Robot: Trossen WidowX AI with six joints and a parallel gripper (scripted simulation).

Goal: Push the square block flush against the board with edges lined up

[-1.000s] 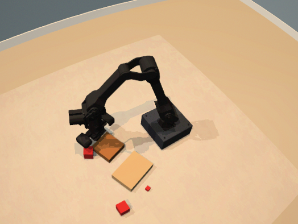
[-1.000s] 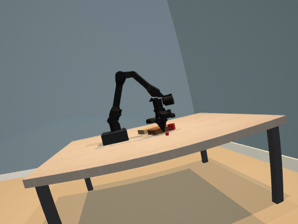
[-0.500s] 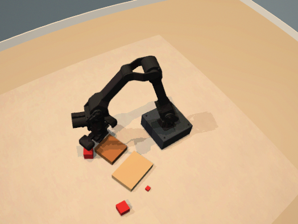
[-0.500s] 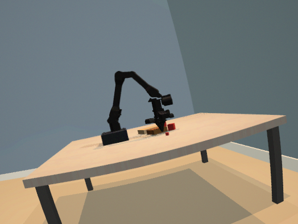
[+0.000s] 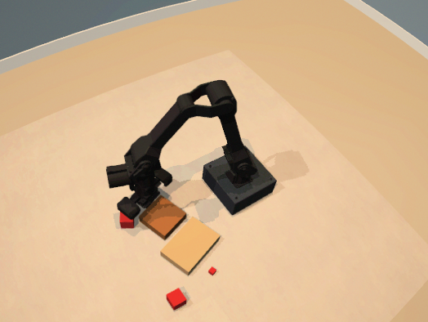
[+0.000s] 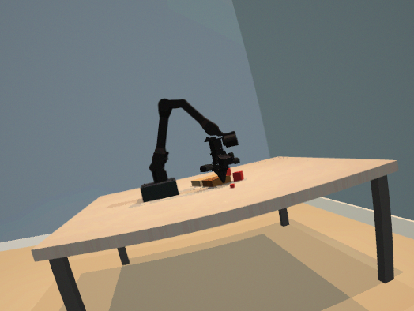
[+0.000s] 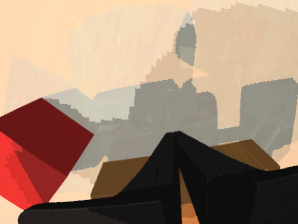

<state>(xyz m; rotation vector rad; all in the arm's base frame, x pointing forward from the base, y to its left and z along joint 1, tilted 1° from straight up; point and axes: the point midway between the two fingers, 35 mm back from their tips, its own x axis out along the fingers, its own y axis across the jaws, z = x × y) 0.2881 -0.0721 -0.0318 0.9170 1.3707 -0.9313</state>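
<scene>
The square block is 6 cm to the left of my gripper tip, 3 cm behind it and 1 cm above it. Round my gripper tip: board (18 cm to the left, 5 cm behind, 1 cm above).
</scene>
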